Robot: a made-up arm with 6 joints.
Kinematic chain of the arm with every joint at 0, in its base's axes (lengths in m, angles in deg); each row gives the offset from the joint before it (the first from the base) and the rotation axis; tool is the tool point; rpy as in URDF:
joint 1: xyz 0 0 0.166 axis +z
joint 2: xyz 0 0 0 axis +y
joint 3: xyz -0.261 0 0.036 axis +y
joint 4: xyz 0.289 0 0.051 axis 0.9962 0 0.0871
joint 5: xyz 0 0 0 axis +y
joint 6: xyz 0.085 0 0.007 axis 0.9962 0 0.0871
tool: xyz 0 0 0 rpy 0 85 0
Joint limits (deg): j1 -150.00..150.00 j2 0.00..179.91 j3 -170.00..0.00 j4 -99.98..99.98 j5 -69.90..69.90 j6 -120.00..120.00
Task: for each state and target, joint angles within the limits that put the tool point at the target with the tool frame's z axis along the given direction. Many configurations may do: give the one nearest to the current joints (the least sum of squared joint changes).
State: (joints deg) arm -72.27 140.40 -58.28 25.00 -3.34 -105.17
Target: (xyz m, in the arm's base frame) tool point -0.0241 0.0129 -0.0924 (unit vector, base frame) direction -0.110 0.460 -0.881
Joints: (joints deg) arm -119.50 173.18 -20.66 30.04 -40.08 -105.17
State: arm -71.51 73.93 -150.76 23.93 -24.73 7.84
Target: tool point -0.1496 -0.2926 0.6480 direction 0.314 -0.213 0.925
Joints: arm -122.72 98.37 -119.12 -24.59 -65.76 7.84
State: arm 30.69 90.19 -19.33 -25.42 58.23 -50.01
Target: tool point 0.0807 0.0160 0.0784 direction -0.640 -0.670 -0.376
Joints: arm 28.42 108.85 -15.80 -17.67 69.77 -50.01
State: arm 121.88 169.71 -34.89 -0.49 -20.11 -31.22
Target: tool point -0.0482 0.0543 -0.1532 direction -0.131 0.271 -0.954
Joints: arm 139.87 179.81 -33.46 7.63 -67.59 -31.22
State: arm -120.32 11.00 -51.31 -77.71 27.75 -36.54
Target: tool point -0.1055 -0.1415 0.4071 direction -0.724 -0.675 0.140
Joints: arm -117.28 34.66 -34.67 -99.88 19.83 -36.54
